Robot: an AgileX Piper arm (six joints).
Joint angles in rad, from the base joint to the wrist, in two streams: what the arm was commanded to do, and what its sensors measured. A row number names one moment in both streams.
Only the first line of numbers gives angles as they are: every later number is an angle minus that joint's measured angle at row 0.
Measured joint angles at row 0: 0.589 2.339 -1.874 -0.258 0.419 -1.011
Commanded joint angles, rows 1 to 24: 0.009 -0.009 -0.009 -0.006 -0.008 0.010; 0.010 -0.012 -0.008 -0.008 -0.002 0.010; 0.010 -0.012 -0.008 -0.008 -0.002 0.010; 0.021 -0.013 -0.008 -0.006 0.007 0.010; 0.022 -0.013 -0.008 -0.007 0.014 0.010; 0.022 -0.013 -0.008 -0.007 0.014 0.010; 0.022 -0.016 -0.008 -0.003 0.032 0.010; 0.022 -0.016 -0.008 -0.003 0.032 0.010; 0.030 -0.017 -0.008 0.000 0.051 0.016; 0.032 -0.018 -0.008 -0.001 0.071 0.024; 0.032 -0.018 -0.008 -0.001 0.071 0.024; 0.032 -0.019 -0.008 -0.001 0.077 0.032; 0.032 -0.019 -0.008 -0.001 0.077 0.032; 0.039 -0.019 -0.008 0.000 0.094 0.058; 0.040 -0.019 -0.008 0.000 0.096 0.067; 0.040 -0.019 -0.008 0.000 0.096 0.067; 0.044 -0.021 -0.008 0.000 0.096 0.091; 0.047 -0.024 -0.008 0.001 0.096 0.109; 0.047 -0.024 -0.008 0.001 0.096 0.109; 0.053 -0.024 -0.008 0.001 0.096 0.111; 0.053 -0.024 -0.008 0.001 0.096 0.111; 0.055 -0.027 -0.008 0.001 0.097 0.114; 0.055 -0.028 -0.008 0.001 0.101 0.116; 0.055 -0.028 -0.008 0.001 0.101 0.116
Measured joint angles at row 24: 0.049 -0.010 0.000 0.000 0.085 0.098
